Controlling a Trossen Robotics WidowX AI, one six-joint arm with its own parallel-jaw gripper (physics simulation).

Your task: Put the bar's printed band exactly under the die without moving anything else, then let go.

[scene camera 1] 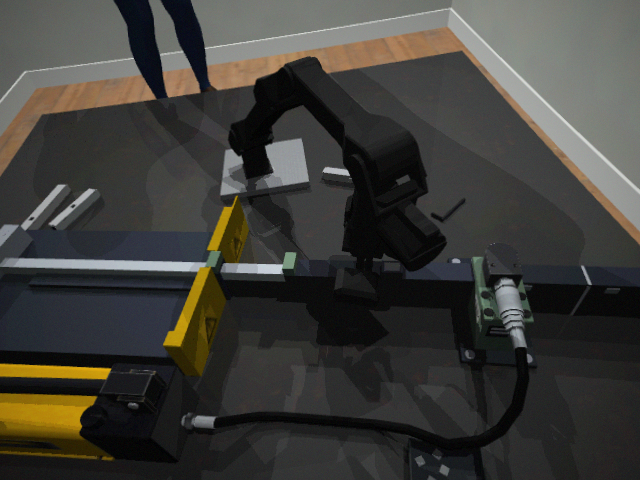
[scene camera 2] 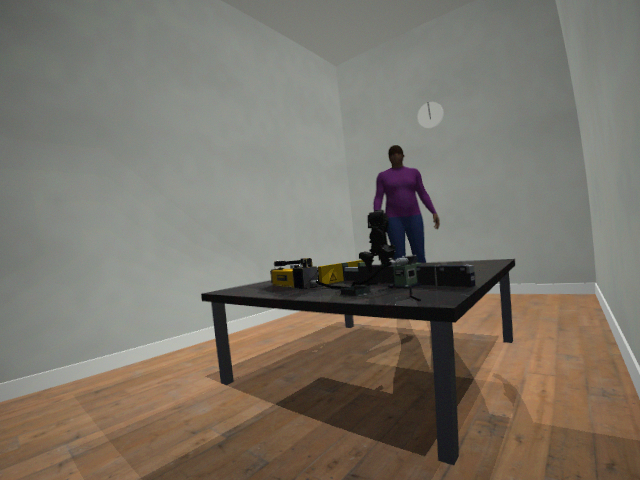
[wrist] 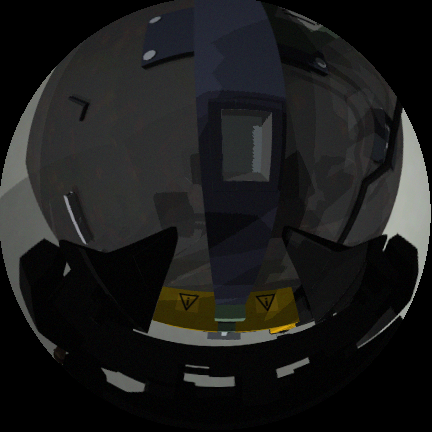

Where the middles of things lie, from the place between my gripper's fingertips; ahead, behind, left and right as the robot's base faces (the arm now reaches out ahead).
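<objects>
My hand's 6 cm short of the yellow-black box (scene camera 1: 132, 411), and it's 44 cm to the left of the box and 1 cm below it.
</objects>
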